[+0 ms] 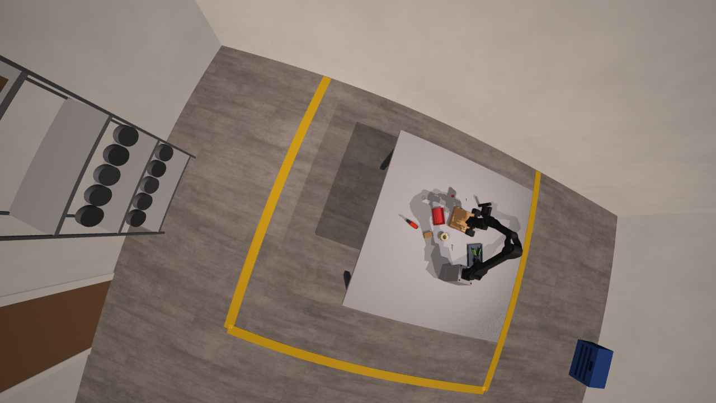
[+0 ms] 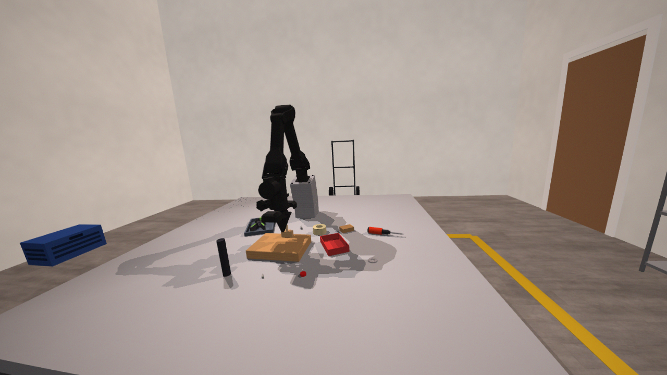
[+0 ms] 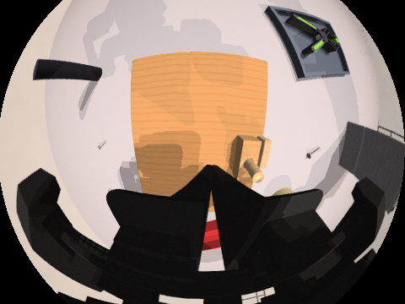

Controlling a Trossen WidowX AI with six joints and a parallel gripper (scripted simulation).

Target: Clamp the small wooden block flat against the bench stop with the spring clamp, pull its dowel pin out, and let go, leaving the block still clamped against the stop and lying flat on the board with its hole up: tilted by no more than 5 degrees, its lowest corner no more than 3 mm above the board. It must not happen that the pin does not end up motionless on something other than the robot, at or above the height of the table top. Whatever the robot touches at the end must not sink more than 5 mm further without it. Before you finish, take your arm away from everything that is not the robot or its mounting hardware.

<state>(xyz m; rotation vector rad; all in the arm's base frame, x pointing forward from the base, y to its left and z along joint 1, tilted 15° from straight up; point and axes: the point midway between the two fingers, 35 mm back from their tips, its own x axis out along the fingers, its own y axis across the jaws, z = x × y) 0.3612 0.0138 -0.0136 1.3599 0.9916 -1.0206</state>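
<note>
The dowel pin is 4 cm behind my hand and 5 cm below it. Also, from my hand: bench stop 5 cm behind, 1 cm to the right, 6 cm below; wooden board 2 cm ahead, 1 cm to the right, 9 cm below; small wooden block 4 cm behind, 6 cm below.
</note>
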